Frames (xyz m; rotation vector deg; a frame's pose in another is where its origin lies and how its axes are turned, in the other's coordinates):
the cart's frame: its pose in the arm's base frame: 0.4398 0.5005 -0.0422 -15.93 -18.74 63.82
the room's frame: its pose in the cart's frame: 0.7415 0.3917 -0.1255 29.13 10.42 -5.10
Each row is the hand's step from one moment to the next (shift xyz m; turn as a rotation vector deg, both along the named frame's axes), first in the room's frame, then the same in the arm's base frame.
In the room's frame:
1: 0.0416 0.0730 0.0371 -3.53 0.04 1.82
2: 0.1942 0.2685 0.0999 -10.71 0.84 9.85
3: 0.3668 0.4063 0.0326 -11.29 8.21 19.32
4: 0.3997 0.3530 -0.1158 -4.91 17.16 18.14
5: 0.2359 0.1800 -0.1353 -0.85 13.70 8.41
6: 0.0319 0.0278 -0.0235 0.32 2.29 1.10
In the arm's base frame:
1: -0.0365 0.0720 0.0437 -1.57 -3.06 1.98
2: -0.1184 0.3012 0.1225 -4.82 -9.01 10.39
3: -0.1580 0.5211 0.0643 -10.17 -5.97 20.71
4: -0.1153 0.5256 -0.0910 -14.75 4.08 20.33
5: -0.0526 0.2972 -0.1235 -11.03 6.02 10.06
6: -0.0108 0.0420 -0.0214 -1.65 1.41 1.36

